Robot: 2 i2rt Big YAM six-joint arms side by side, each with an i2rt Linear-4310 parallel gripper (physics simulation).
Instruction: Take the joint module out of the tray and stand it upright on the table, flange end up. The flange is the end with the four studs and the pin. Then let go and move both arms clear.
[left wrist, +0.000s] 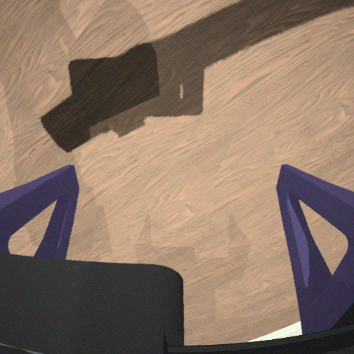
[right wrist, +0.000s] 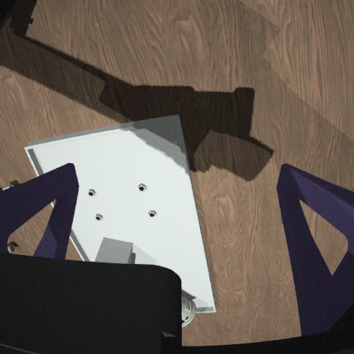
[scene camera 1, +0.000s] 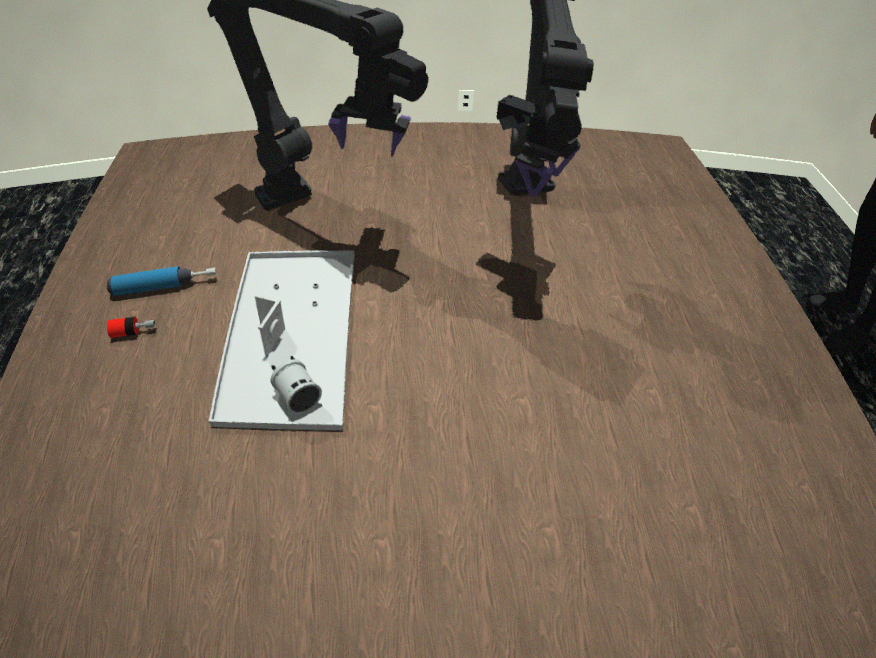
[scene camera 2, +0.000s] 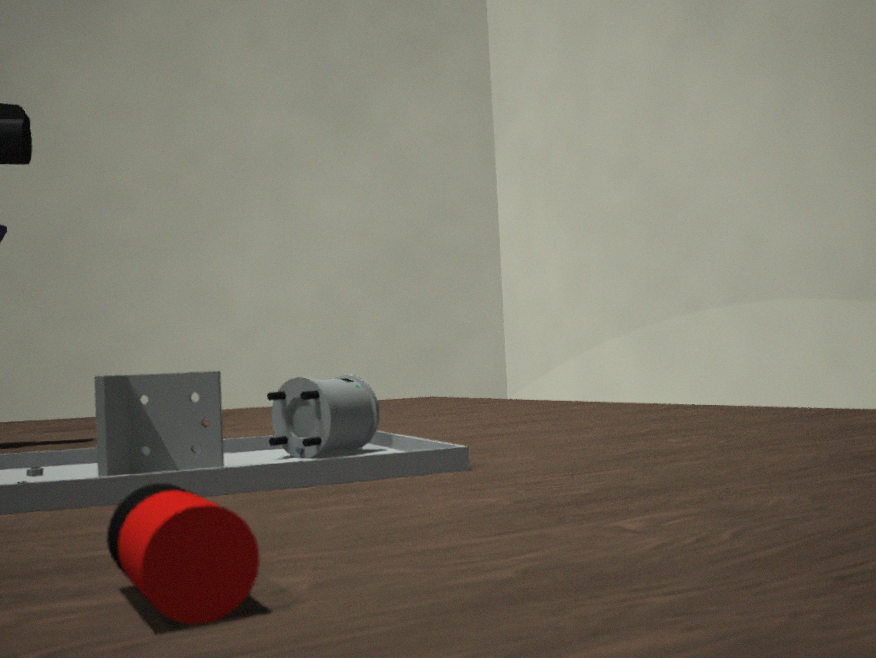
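The joint module is a pale grey cylinder lying on its side in the white tray, near the tray's front edge in scene camera 1. Its flange end with black studs faces the camera in scene camera 2. In the right wrist view it is partly hidden behind the dark gripper body. My right gripper is open and empty, high above the table behind the tray. My left gripper is open and empty, high above the table at the back, right of the tray.
A grey bracket plate with holes stands in the tray, beside several small nuts. A blue tool and a red tool lie left of the tray. A person stands at the far right.
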